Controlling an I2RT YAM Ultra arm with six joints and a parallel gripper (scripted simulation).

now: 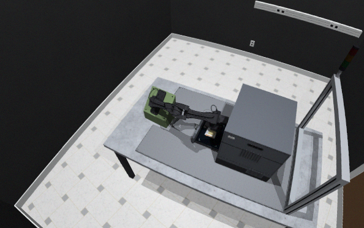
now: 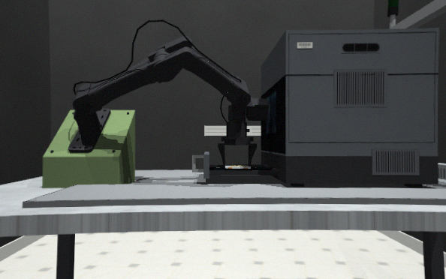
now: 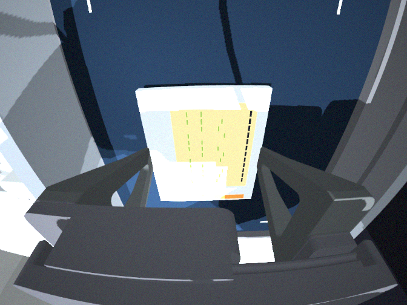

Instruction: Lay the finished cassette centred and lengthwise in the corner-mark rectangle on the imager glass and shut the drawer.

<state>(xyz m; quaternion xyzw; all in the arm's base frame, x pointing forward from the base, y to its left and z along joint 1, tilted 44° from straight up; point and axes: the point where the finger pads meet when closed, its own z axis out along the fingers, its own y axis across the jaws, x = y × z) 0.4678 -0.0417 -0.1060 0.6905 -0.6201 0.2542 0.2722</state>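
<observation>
My hand is 10 mm above the cassette. From my hand the other things lie so: imager drawer 10 mm ahead.
</observation>
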